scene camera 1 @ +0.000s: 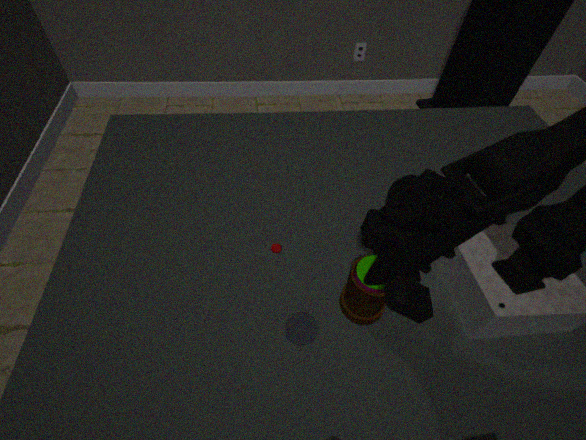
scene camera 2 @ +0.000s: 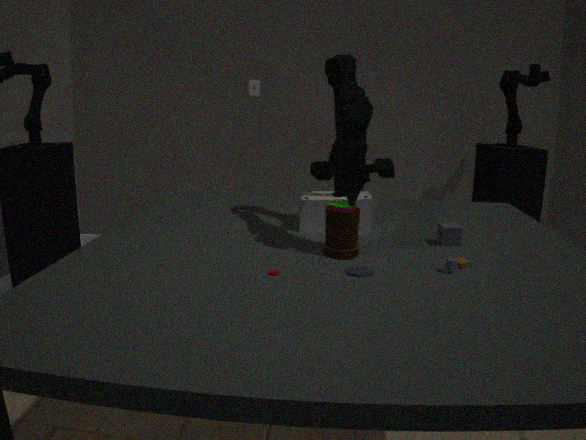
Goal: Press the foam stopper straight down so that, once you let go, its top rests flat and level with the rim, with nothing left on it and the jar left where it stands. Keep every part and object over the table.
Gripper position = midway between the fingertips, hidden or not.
Note:
In view: the gripper (scene camera 1: 366,282) and a brown jar (scene camera 1: 360,306).
The brown jar is seen too in scene camera 2 (scene camera 2: 341,226). The gripper shows as well in scene camera 2 (scene camera 2: 351,205).

